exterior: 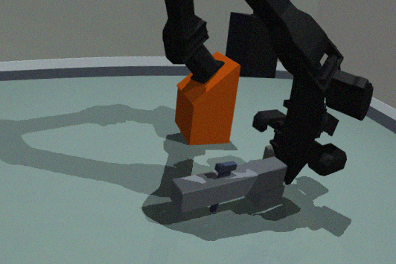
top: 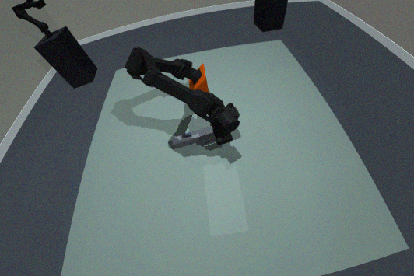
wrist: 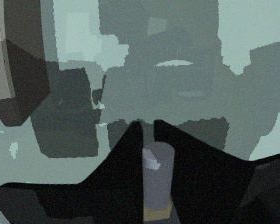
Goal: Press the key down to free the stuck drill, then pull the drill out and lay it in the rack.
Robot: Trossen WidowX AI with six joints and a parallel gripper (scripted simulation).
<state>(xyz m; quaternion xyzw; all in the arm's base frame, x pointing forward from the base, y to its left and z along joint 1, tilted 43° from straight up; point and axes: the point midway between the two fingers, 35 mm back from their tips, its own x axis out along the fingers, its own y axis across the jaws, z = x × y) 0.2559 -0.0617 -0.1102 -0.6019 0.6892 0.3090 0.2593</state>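
Now: the drill 5 cm to the right of my gripper tip and 3 cm above it. Round my gripper tip: dark blue key 14 cm to the right, 3 cm above; then grey-brown rack 8 cm behind, 5 cm to the left; then grey block 11 cm to the right, 2 cm above.
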